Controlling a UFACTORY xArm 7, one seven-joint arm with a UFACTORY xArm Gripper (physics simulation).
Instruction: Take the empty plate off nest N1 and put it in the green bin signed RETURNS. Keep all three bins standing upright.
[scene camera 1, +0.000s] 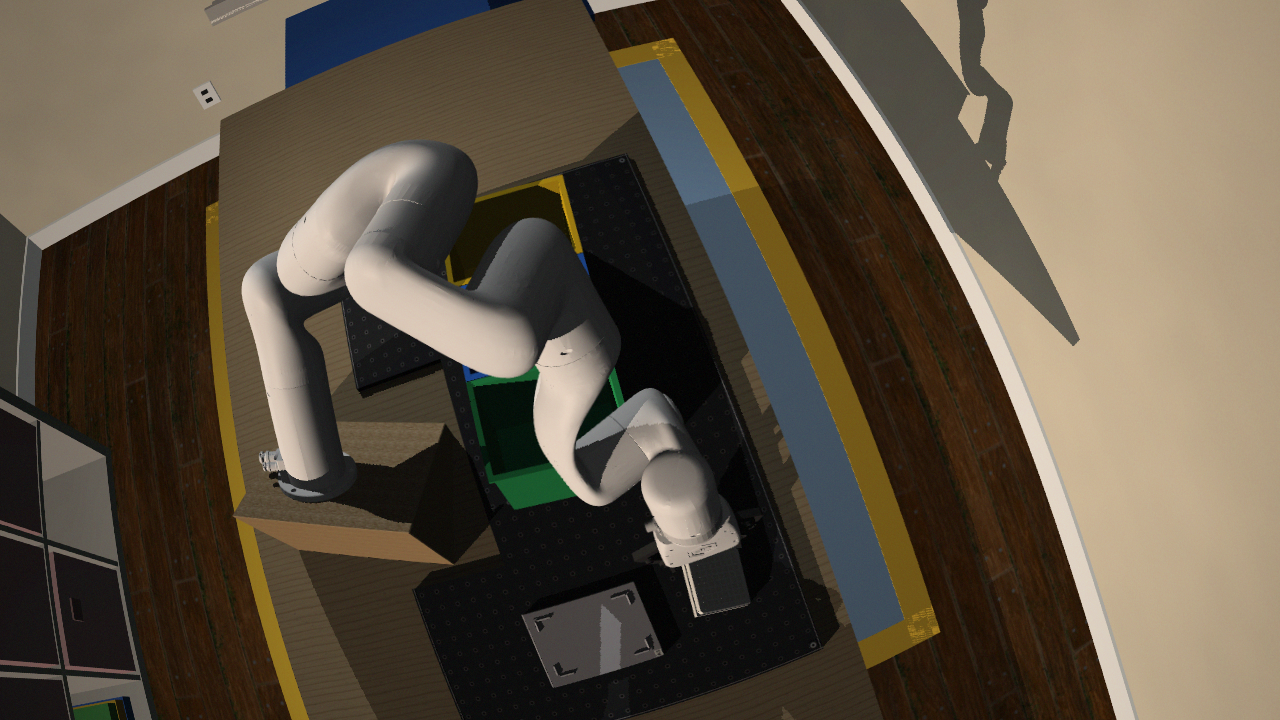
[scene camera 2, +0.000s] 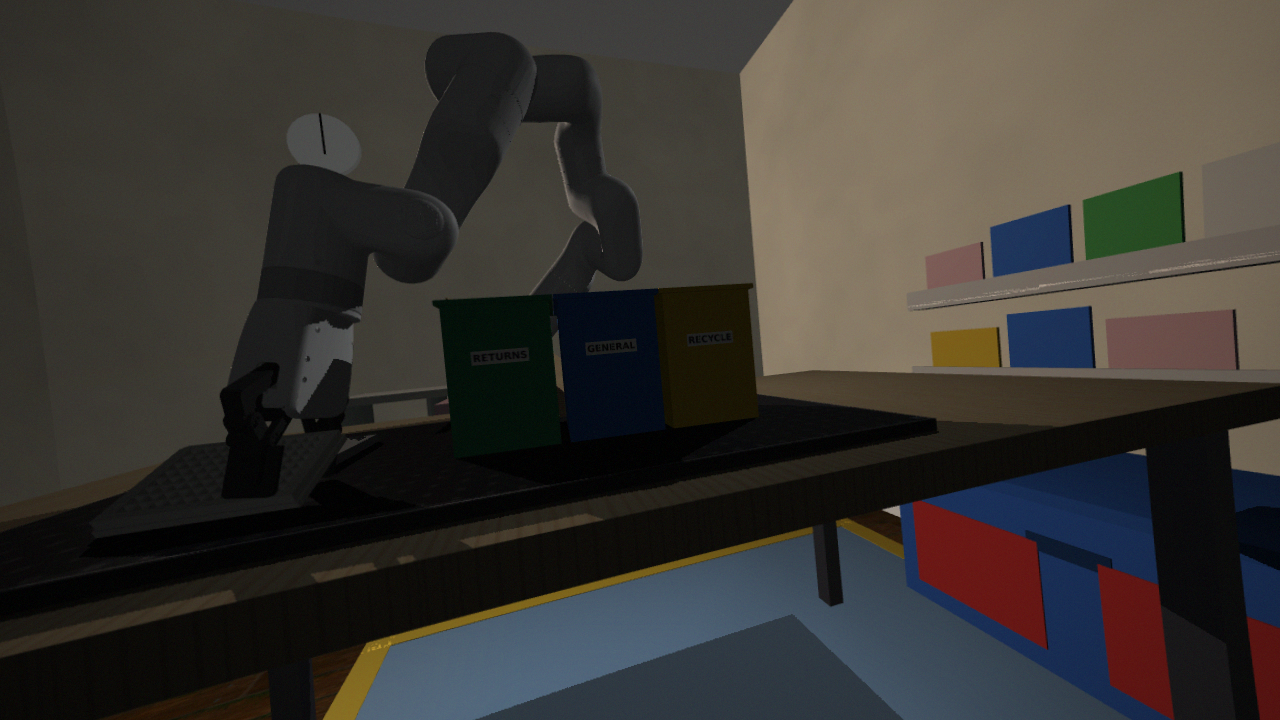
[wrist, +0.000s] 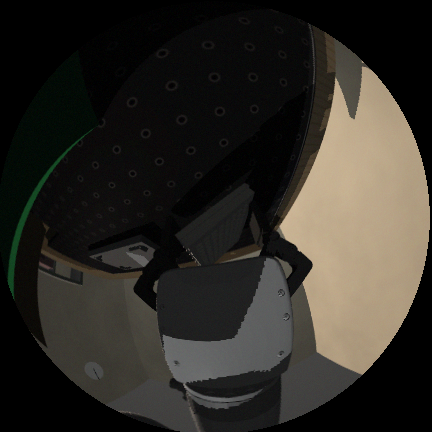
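Seen in the pictures: gripper, fingertip midpoint: (scene camera 1: 703, 551) (scene camera 2: 285, 486) (wrist: 211, 215); arm's base, link origin: (scene camera 1: 317, 477).
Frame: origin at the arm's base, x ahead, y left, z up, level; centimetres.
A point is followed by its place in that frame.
Note:
A grid-topped plate (scene camera 1: 723, 586) @[x 52.2, y -17.2, z -13.2 cm] (scene camera 2: 179, 474) @[x 51.2, y -18.8, z -12.2 cm] (wrist: 225, 230) @[x 51.4, y -11.6, z -12.5 cm] sits tilted, its side toward the grey bracketed nest (scene camera 1: 595, 635) @[x 34.4, y -22.0, z -14.3 cm] (wrist: 117, 256) @[x 32.6, y -19.5, z -14.3 cm] raised. That nest is empty; no N1 sign is readable. My gripper (scene camera 1: 702, 550) @[x 50.3, y -11.5, z -14.5 cm] (scene camera 2: 288, 458) (wrist: 211, 215) @[x 50.3, y -11.5, z -14.5 cm] is open and low, its fingers spread on either side of the plate, with no grip on it. Any contact between fingers and plate is unclear. The green RETURNS bin (scene camera 1: 537, 488) @[x 30.1, y -1.7, z -6.8 cm] (scene camera 2: 501, 402) @[x 41.7, y 5.6, z -9.7 cm] (wrist: 40, 115), blue GENERAL bin (scene camera 2: 613, 394) @[x 40.0, y 18.6, z -10.2 cm] and yellow RECYCLE bin (scene camera 2: 707, 385) @[x 38.3, y 31.0, z -10.4 cm] stand upright in a row. The arm partly covers them in scene camera 1's view.
A black perforated board (scene camera 1: 554, 546) @[x 30.6, y -8.1, z -15.4 cm] (wrist: 200, 100) @[x 49.3, y -0.1, z -15.5 cm] lies under the bins and nest on the wooden table (scene camera 1: 402, 98) @[x 7.0, y 77.9, z -16.8 cm]. The arm base stands on a wooden block (scene camera 1: 358, 537) @[x 6.3, y -8.8, z 1.3 cm]. A smaller black board (scene camera 1: 384, 349) @[x 7.0, y 24.1, z -15.4 cm] lies near the blue and yellow bins.

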